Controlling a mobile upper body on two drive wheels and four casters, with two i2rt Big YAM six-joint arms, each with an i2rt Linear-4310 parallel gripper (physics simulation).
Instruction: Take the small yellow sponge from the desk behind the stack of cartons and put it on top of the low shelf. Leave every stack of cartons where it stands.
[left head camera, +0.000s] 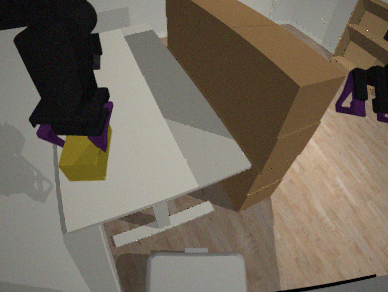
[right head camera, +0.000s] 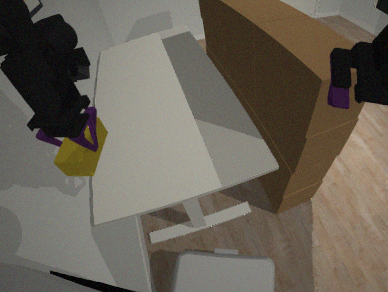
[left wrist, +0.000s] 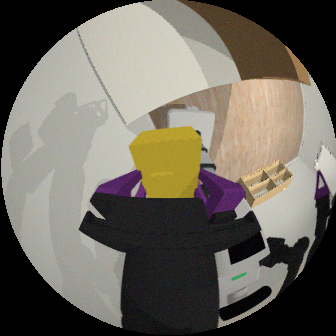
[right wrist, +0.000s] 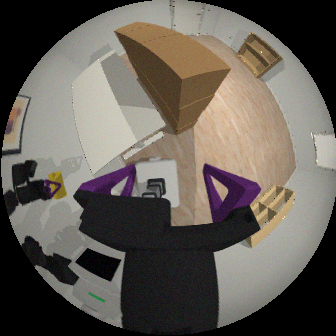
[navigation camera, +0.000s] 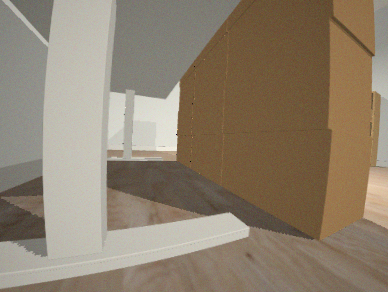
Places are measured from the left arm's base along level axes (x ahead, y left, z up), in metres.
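Pixels of known places: left gripper, fingertip midpoint: (left head camera: 88, 149) (right head camera: 84, 148) (left wrist: 169, 167) (right wrist: 57, 184); right gripper, fingertip midpoint: (left head camera: 357, 112) (right head camera: 359, 105) (right wrist: 168, 166); right arm's base, link origin: (left wrist: 275, 252).
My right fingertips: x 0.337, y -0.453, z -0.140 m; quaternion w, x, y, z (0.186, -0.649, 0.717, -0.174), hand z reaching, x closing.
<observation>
Ahead of a thing's pixels: the offset from my right fingertips to its top centre. "spot": to the spot under its first point. Level surfaces: height alone.
The yellow sponge {dx -0.040, dy +0.454, dz -0.040 m} (left head camera: 84, 167) (right head camera: 75, 164) (left wrist: 170, 160) (right wrist: 59, 185) is held in the air by my left gripper (left head camera: 84, 145) (right head camera: 78, 146), which is shut on it. In the head views they appear over the left edge of the white desk {dz -0.549 m} (left head camera: 140, 135) (right head camera: 150, 115) (right wrist: 97, 110). My right gripper (right wrist: 168, 166) is open and empty, to the right of the cartons in the left head view. The brown carton stack {dx +0.576, dy -0.109, dz -0.190 m} (left head camera: 250, 65) (right head camera: 270, 70) (right wrist: 200, 85) (navigation camera: 280, 100) stands along the desk's right side. Two wooden shelf units show; I cannot tell which is the low shelf.
One shelf unit (left head camera: 369, 35) (right wrist: 271, 67) stands beyond the cartons; the other compartmented unit (left wrist: 272, 192) (right wrist: 267, 230) is at the right in the wrist views. A desk leg {spot: dx +0.195, dy +0.414, dz -1.029 m} (navigation camera: 77, 125) and its foot (navigation camera: 175, 236) are close ahead. A pale rounded box (left head camera: 197, 272) is at the bottom.
</observation>
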